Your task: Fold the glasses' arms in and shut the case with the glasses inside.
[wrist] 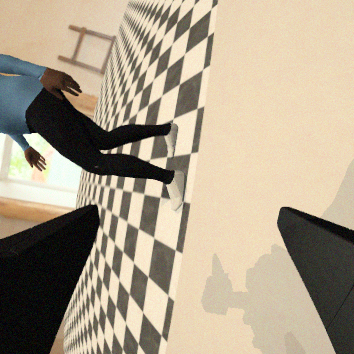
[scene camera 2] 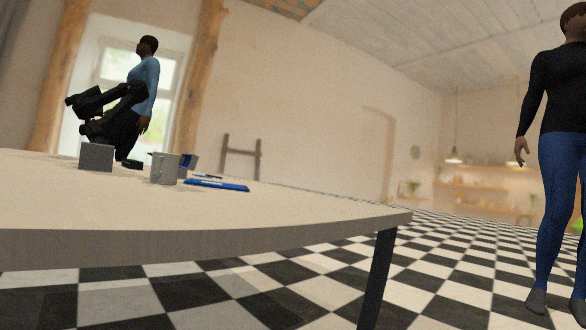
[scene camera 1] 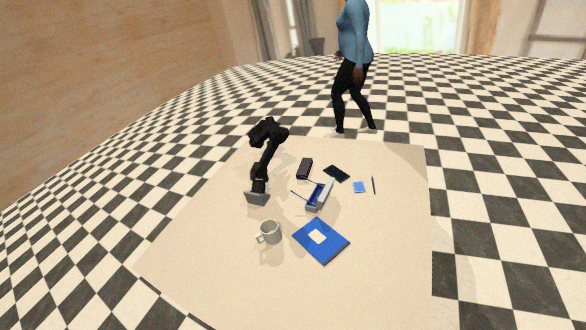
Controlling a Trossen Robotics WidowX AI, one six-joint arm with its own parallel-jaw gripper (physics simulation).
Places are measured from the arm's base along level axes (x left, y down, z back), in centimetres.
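Pixels of known places: gripper, fingertip midpoint: (wrist: 190,215); arm's base, link origin: (scene camera 2: 97,155) (scene camera 1: 257,192).
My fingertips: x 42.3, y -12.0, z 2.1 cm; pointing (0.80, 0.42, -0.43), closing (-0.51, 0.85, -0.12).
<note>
Ahead of a thing's pixels: the offset from my fingertips to its top centre. "spot": to the spot under its first point.
The open glasses case @[spot: dx -41.2, dy +7.4, dz -38.6 cm] (scene camera 1: 325,194) (scene camera 2: 189,161), grey outside and blue inside, stands in the middle of the table with its lid raised on the right. The glasses (scene camera 1: 299,196) sit in it, their two thin dark blue arms unfolded and sticking out over the left side. Fine detail of the frame is too small to tell. My gripper (wrist: 190,215) is open and empty, held high near the back left of the table, well away from the case. The case and glasses do not show in the wrist view.
A black box @[dx -15.7, dy +13.0, dz -18.8 cm] (scene camera 1: 304,168) (scene camera 2: 132,164) and a dark phone @[dx -15.9, dy +15.7, dz -37.4 cm] (scene camera 1: 336,173) lie behind the case. A blue card @[dx -24.6, dy +16.0, dz -51.5 cm] (scene camera 1: 359,187) and a pen @[dx -21.7, dy +15.6, dz -58.7 cm] (scene camera 1: 373,185) lie right. A grey mug @[spot: dx -61.4, dy +15.7, dz -18.5 cm] (scene camera 1: 271,232) (scene camera 2: 166,168) and blue notebook @[dx -59.3, dy +15.7, dz -40.7 cm] (scene camera 1: 329,245) (scene camera 2: 216,185) are in front. A person (scene camera 1: 354,45) stands behind the table.
</note>
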